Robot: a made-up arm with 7 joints. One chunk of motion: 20 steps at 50 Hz.
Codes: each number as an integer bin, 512 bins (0 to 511) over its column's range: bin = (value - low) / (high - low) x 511, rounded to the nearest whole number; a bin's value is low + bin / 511 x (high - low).
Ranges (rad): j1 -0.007..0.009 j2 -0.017..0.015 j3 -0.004..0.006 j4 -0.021..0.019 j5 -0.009..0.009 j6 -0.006..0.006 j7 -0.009..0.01
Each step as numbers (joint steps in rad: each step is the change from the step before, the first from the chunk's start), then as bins.
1 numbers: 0.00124 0.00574 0.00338 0.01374 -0.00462 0.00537 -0.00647
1 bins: 263 363 377 444 124 484 68
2 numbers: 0.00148 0.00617 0.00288 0.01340 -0.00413 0.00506 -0.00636
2 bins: 271 370 352 439 138 471 71
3 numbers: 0.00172 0.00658 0.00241 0.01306 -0.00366 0.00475 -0.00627
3 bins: 278 377 328 435 152 458 73
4 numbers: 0.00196 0.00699 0.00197 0.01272 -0.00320 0.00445 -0.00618
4 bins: 286 383 305 431 165 445 76
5 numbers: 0.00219 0.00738 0.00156 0.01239 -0.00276 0.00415 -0.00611
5 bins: 294 389 284 427 177 432 78
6 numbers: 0.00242 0.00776 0.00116 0.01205 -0.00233 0.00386 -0.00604
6 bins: 301 395 264 422 189 420 80
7 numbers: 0.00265 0.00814 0.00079 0.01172 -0.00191 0.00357 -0.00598
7 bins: 308 401 245 418 201 408 81
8 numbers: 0.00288 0.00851 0.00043 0.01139 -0.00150 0.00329 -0.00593
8 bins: 316 407 226 414 213 396 83
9 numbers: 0.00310 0.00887 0.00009 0.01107 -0.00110 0.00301 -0.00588
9 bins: 323 413 209 410 224 384 84
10 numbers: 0.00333 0.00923 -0.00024 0.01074 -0.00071 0.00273 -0.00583
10 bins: 330 419 192 405 235 372 85
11 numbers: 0.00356 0.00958 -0.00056 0.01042 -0.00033 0.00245 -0.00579
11 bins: 337 424 176 401 246 360 86
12 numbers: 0.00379 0.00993 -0.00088 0.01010 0.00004 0.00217 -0.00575
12 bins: 345 430 159 397 257 348 87
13 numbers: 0.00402 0.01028 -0.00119 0.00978 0.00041 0.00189 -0.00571
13 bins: 352 436 144 393 267 336 88
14 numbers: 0.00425 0.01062 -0.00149 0.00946 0.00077 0.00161 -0.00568
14 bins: 359 441 128 389 277 324 89
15 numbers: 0.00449 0.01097 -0.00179 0.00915 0.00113 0.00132 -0.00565
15 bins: 367 447 113 385 288 312 90
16 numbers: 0.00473 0.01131 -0.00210 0.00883 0.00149 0.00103 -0.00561
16 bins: 375 452 97 381 298 299 91
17 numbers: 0.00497 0.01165 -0.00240 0.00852 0.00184 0.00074 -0.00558
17 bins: 382 458 82 377 308 287 92
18 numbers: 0.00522 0.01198 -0.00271 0.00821 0.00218 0.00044 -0.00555
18 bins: 390 463 66 373 317 274 93
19 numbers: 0.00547 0.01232 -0.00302 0.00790 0.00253 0.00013 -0.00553
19 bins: 398 468 50 369 327 261 93
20 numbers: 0.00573 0.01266 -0.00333 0.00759 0.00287 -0.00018 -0.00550
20 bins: 407 474 34 365 337 248 94
